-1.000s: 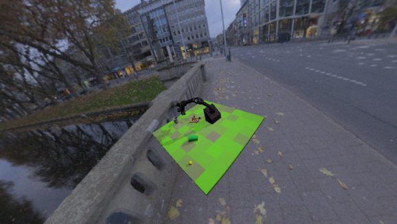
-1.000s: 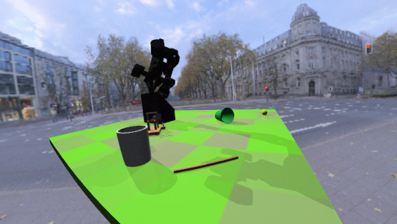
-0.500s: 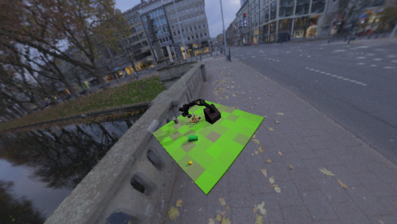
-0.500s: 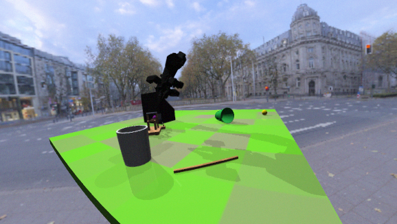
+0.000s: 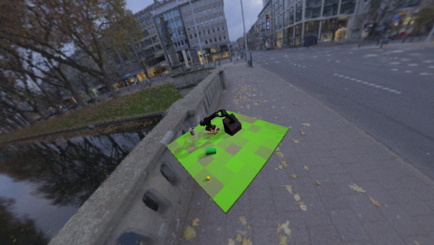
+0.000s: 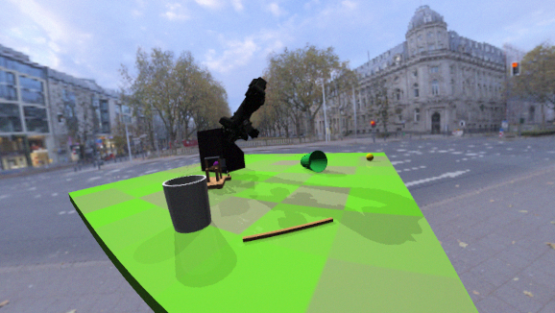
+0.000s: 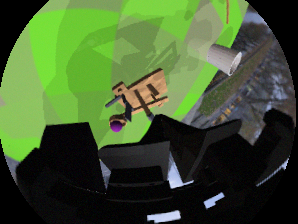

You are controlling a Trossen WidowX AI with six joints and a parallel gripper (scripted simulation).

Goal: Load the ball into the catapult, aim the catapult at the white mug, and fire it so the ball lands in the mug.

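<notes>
Now: gripper tip 110 mm past the purple ball, 70 mm above it and 30 mm to the right of it. The rest, counted from my gripper tip: thin wooden stick: 380 mm ahead, 210 mm to the right, 130 mm below; then wooden catapult: 80 mm below, 60 mm behind, 10 mm to the right; then pale grey mug: 280 mm to the right, 180 mm ahead, 100 mm below.
</notes>
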